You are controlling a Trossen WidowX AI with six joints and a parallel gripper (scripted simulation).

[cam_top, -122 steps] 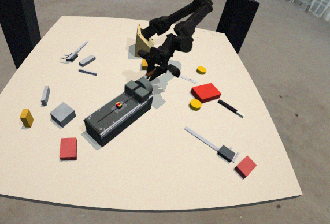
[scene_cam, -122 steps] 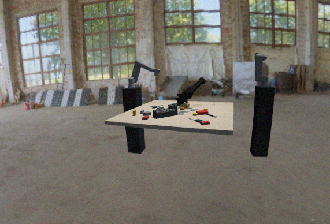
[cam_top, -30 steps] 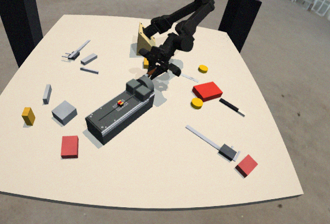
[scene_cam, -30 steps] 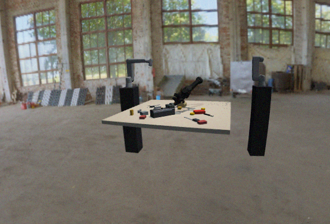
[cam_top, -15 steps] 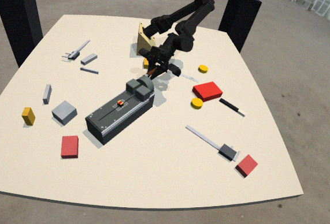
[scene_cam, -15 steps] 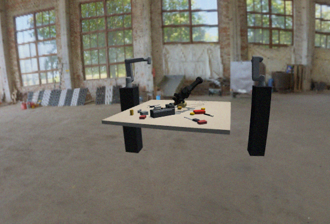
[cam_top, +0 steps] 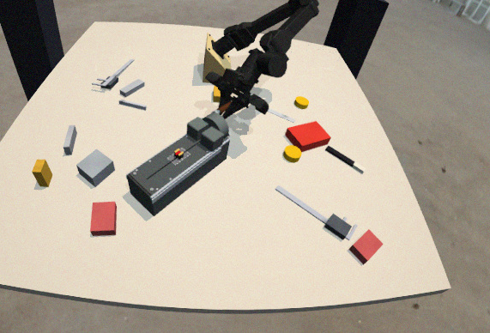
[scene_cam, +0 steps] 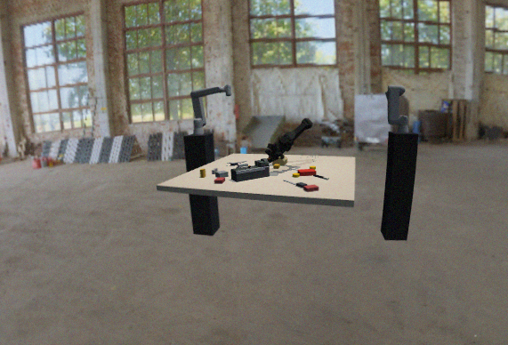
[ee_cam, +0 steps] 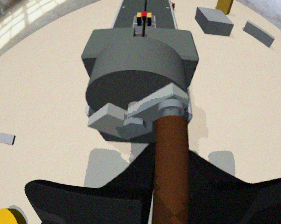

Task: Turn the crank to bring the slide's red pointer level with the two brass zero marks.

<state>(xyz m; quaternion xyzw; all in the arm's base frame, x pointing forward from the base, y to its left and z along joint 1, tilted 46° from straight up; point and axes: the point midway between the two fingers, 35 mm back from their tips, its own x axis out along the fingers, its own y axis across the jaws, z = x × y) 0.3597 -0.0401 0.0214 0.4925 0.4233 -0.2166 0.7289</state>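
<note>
Right now my gripper tip is 20 mm below the crank and 10 mm to the right of it. The rest, counted from my gripper tip: brown handle: 30 mm above, 10 mm to the left, 10 mm behind; then grey bar: 210 mm to the left, 140 mm behind, 80 mm below; then red pointer: 130 mm ahead, 110 mm to the right.
</note>
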